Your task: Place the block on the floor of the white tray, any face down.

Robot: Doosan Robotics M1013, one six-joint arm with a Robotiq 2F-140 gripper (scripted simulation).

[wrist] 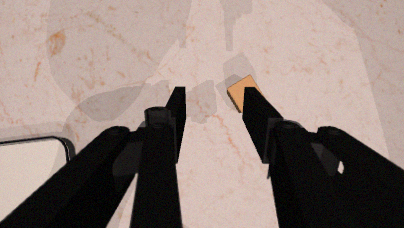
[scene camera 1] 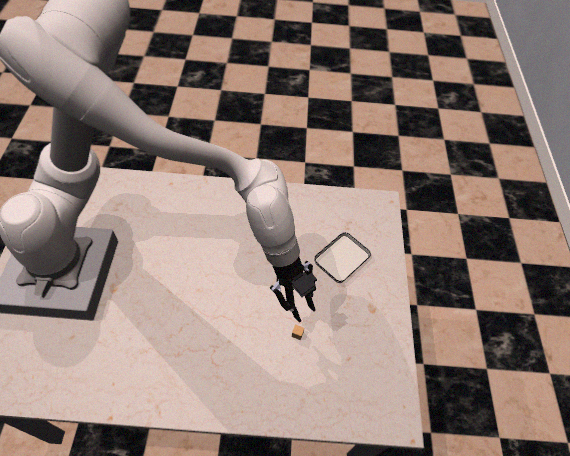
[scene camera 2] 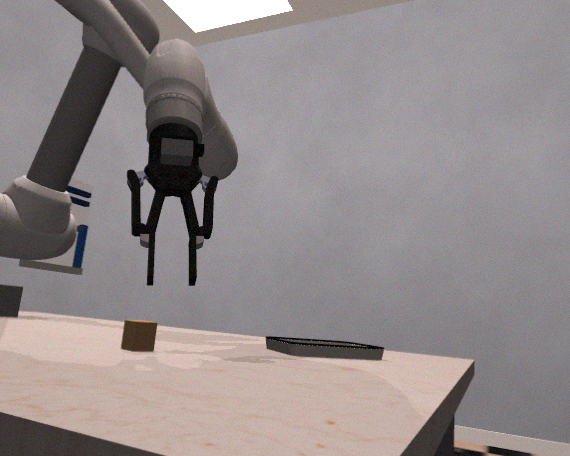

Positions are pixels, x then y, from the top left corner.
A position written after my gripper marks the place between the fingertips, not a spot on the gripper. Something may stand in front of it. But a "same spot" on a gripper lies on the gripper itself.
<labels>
My gripper shows in the wrist view, in scene camera 1 and in scene camera 2 [171, 281]. The same spot on my gripper: [scene camera 1: 289, 304] is [wrist: 312, 146].
</labels>
